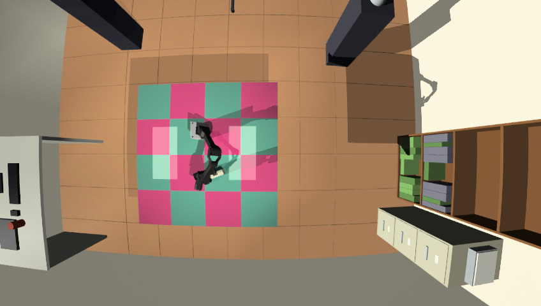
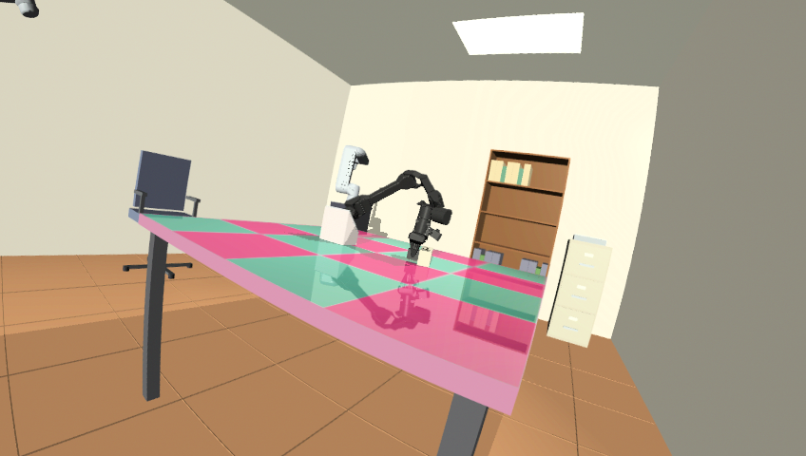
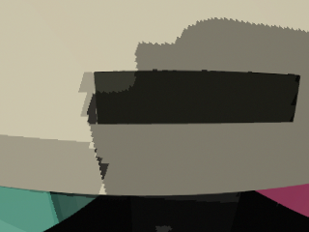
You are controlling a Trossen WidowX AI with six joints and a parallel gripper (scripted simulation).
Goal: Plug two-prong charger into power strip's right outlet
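My gripper tip is 20 mm short of the black two-prong charger, 10 mm to the right of it and 10 mm below it.
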